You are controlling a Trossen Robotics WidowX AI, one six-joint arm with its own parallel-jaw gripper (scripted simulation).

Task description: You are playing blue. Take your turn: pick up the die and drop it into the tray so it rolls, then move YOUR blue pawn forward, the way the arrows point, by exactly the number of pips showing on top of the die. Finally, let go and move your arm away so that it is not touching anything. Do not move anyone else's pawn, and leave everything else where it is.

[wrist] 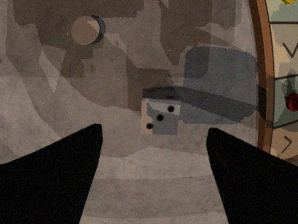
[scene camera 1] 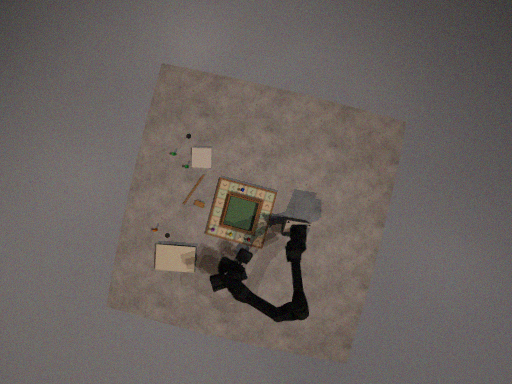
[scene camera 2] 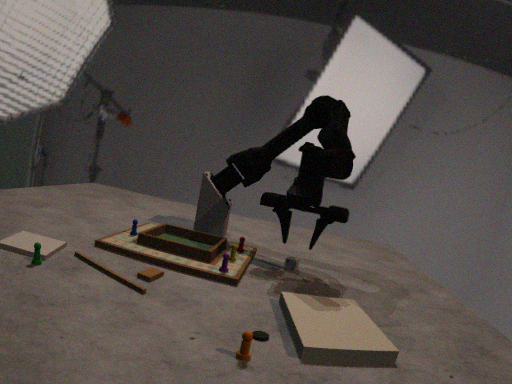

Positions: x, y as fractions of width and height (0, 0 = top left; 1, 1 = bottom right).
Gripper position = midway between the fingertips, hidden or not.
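Note:
Gripper (scene camera 2: 0.58, 0.64) open, holding nothing. In the wrist view too, the gripper (wrist: 0.52, 0.60).

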